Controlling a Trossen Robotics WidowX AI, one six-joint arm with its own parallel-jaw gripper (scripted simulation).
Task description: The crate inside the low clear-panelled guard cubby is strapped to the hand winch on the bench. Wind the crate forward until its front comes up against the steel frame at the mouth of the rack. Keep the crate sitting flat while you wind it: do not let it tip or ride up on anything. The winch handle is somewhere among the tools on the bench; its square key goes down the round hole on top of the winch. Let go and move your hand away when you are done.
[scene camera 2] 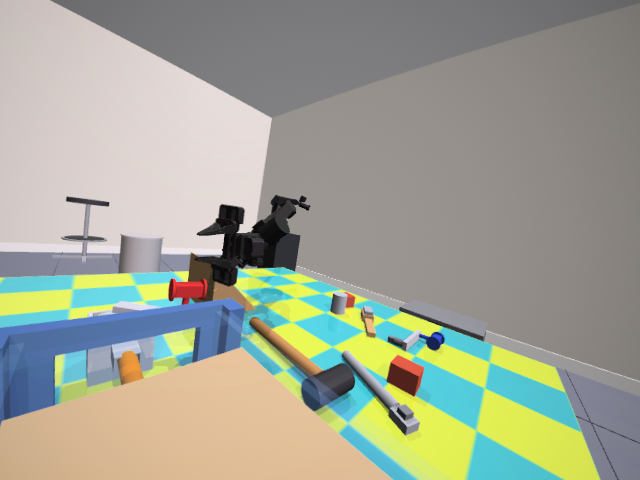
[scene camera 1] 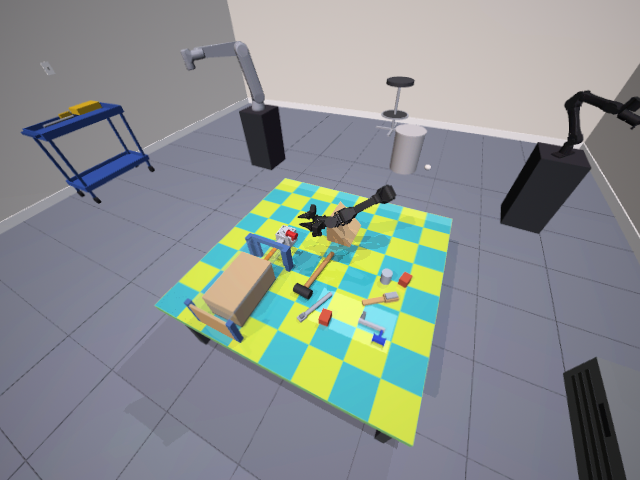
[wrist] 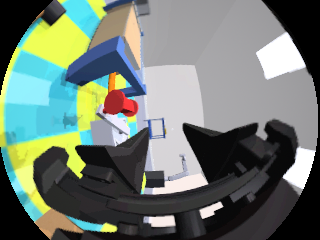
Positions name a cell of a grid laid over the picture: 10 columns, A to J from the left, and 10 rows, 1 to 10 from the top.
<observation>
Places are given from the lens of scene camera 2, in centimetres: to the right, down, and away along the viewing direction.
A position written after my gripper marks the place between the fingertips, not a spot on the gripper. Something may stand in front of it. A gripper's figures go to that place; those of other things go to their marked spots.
my gripper (scene camera 2: D6): -25, 1, 44
wrench (scene camera 2: G9): 14, 29, 35
mallet (scene camera 2: F8): 4, 25, 39
</observation>
